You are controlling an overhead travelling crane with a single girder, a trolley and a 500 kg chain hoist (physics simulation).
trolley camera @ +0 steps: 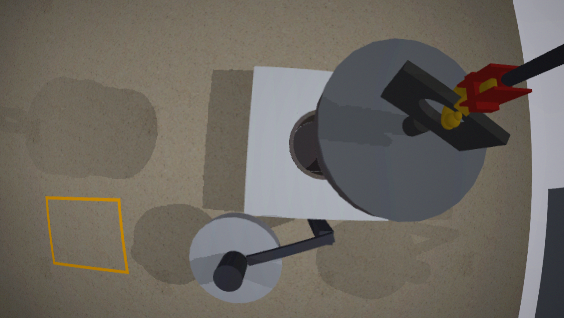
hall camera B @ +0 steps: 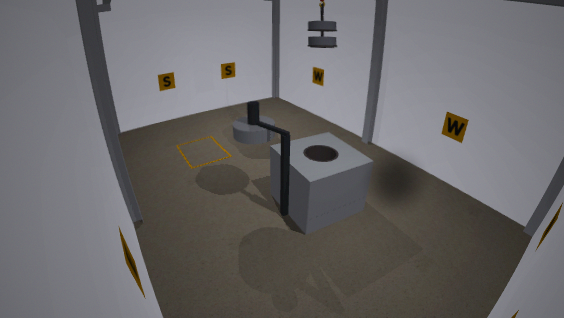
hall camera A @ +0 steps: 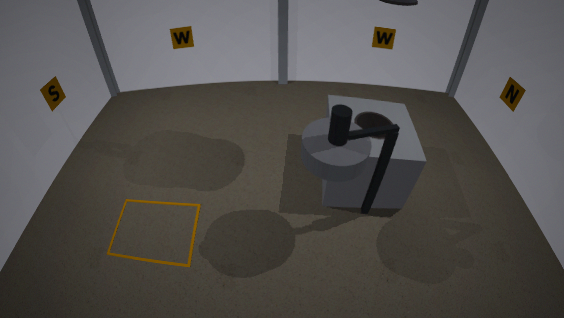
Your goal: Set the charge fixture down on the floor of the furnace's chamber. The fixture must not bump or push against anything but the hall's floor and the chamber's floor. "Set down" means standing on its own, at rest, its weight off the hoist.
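The charge fixture [hall camera A: 398, 1] [hall camera B: 322, 41] [trolley camera: 370, 175] has two grey round discs on a dark stem with a slotted plate on top. It hangs upright, high in the air; in hall camera A a sliver of its underside shows at the top edge. My hook [hall camera B: 322, 3] [trolley camera: 454, 116], yellow under a red block, is engaged in the plate's slot. The furnace [hall camera A: 350, 187] [hall camera B: 340, 190] [trolley camera: 275, 125] is a pale box with a round chamber opening [hall camera A: 372, 122] [hall camera B: 321, 153] [trolley camera: 302, 145] in its top. In the trolley camera the fixture covers the opening's right part. The chamber's floor is hidden.
A round grey lid [hall camera A: 320, 162] [hall camera B: 247, 134] [trolley camera: 210, 240] hangs from a dark arm and post [hall camera A: 380, 175] [hall camera B: 285, 175] [trolley camera: 320, 228] beside the furnace, off the opening. An orange rectangle [hall camera A: 162, 202] [hall camera B: 221, 146] [trolley camera: 82, 199] marks the floor. Walls and columns stand around.
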